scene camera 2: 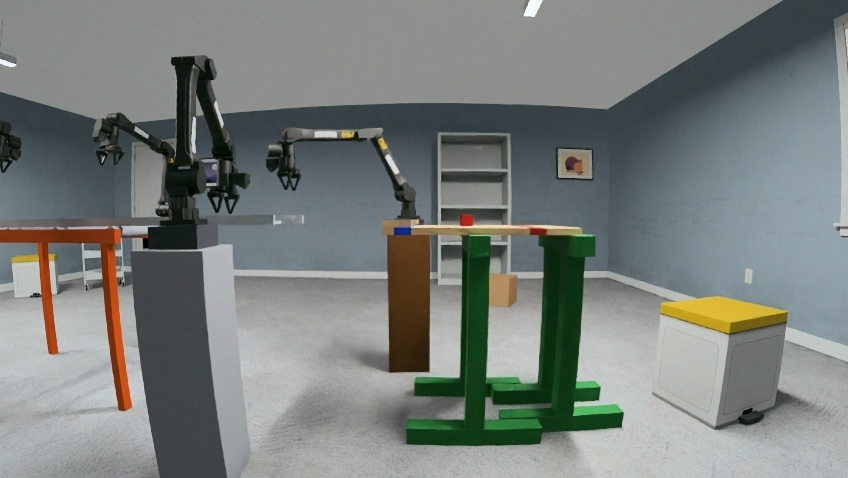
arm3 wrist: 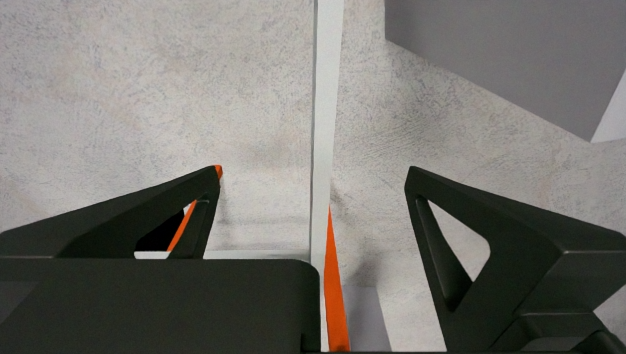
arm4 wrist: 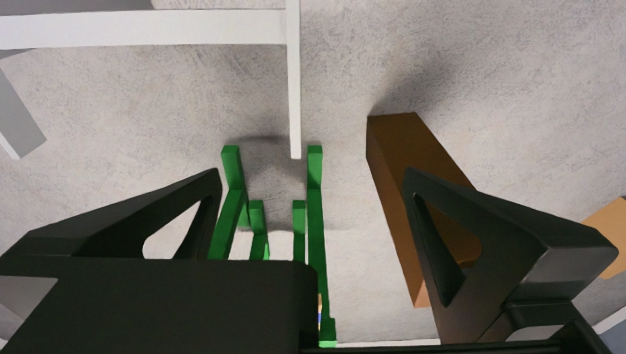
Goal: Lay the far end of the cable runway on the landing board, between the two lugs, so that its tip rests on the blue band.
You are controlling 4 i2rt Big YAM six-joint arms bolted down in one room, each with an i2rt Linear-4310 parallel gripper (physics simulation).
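Note:
The pale runway (arm3 wrist: 324,100) (arm4 wrist: 294,90) (scene camera 2: 252,220) is a long thin bar; in scene camera 2 its far tip hangs in the air left of the landing board (scene camera 2: 498,229). The blue band (scene camera 2: 402,230) is at the board's left end; a sliver of it shows in the arm4 wrist view (arm4 wrist: 319,316). I cannot clearly pick out the lugs. Arm3's gripper (arm3 wrist: 312,175) is open, the runway passing between its fingers in view, untouched. Arm4's gripper (arm4 wrist: 313,175) is open; the runway's tip ends in view between its fingers, apart from them. Arm1 and arm2 cannot be placed.
Green trestles (arm4 wrist: 316,225) (scene camera 2: 475,332) bear the board, with a red block (scene camera 2: 466,219) on it. An orange table (scene camera 2: 59,235) stands left. Pedestals are grey (arm3 wrist: 480,55) (scene camera 2: 172,356) and brown (arm4 wrist: 415,150) (scene camera 2: 408,302). A white crossbar (arm4 wrist: 150,29) meets the runway.

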